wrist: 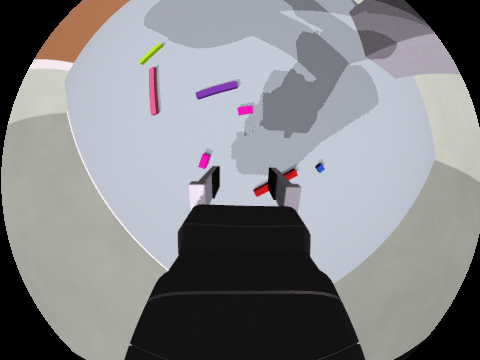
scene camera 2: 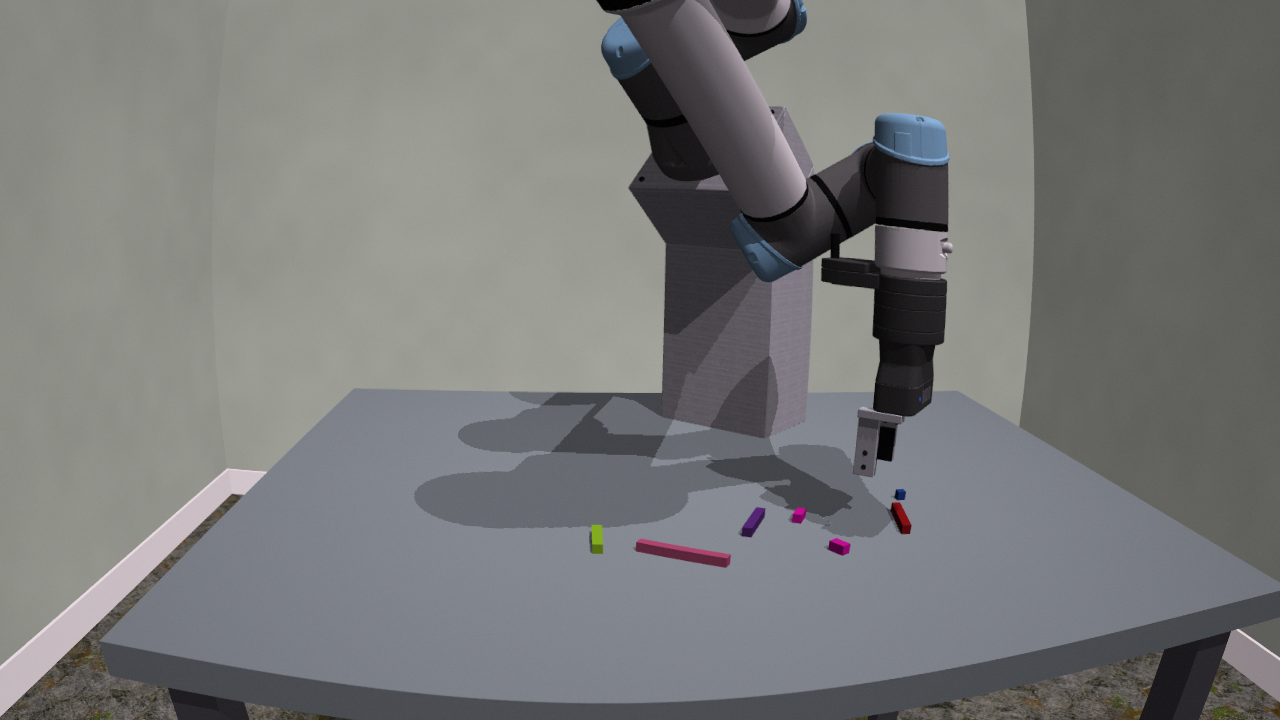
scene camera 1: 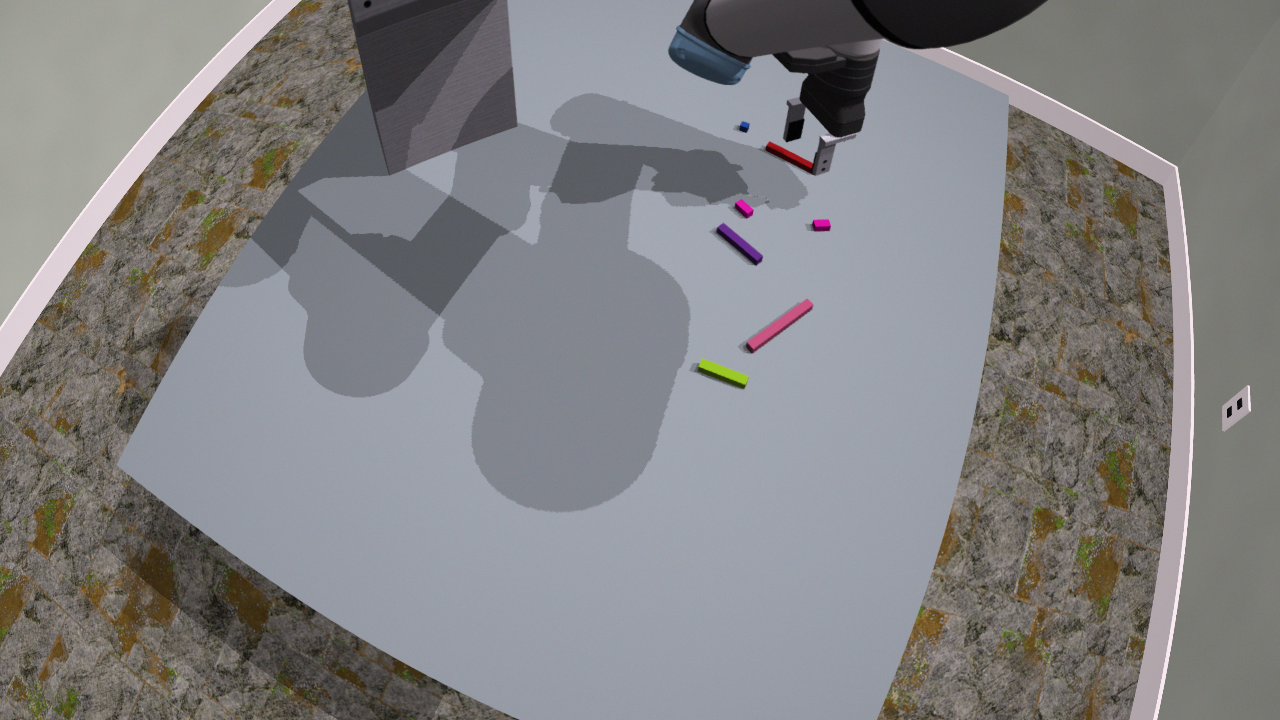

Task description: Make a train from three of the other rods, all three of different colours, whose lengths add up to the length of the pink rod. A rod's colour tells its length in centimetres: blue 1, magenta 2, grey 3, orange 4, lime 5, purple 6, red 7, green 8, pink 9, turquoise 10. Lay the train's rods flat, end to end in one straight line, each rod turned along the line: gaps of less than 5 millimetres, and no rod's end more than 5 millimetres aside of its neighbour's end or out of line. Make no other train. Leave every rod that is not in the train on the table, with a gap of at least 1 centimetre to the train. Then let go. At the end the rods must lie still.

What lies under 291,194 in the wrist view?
My gripper.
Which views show my gripper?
The wrist view, scene camera 2 and scene camera 1: all of them.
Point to a pink rod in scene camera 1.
788,319
